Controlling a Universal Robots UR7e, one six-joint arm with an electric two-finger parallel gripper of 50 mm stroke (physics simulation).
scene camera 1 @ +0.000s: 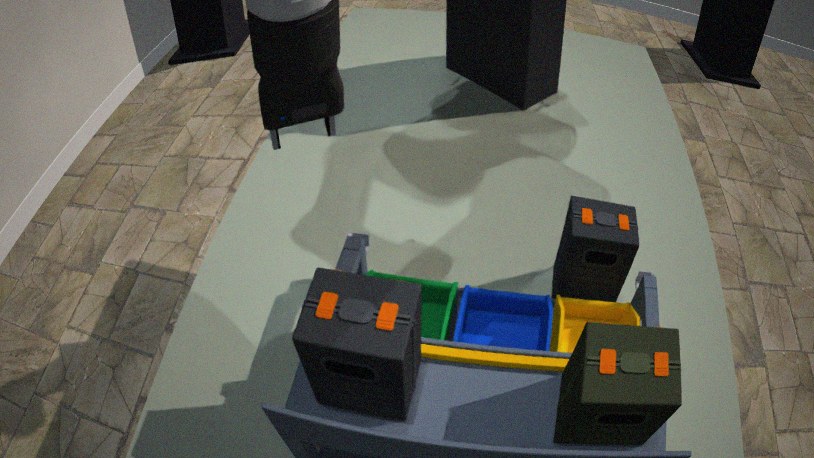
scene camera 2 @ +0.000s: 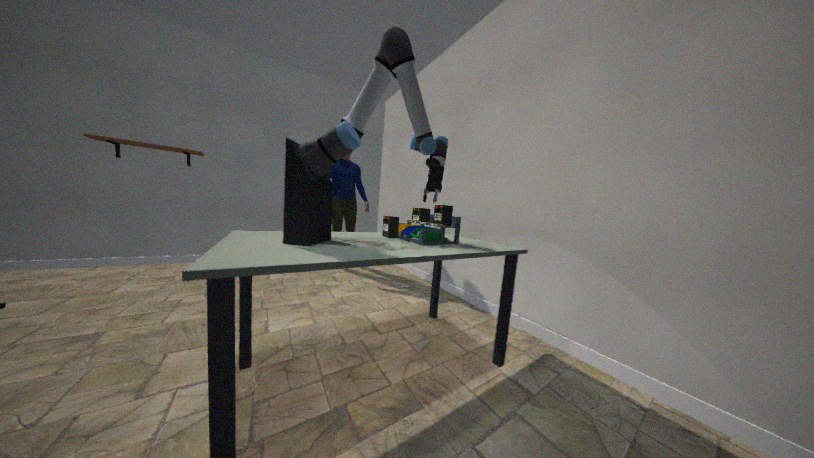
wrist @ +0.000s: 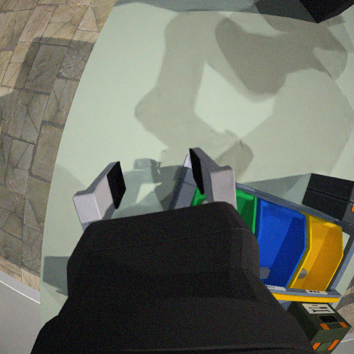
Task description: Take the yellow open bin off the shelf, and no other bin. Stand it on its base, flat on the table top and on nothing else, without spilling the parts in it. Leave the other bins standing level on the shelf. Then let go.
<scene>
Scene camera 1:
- gripper: 302, 135
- yellow open bin: 570, 315
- blue bin: 487, 317
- green bin: 438, 298
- yellow strip: 427, 351
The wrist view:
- gripper: 156, 169
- blue bin: 281, 232
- green bin: 246, 203
</scene>
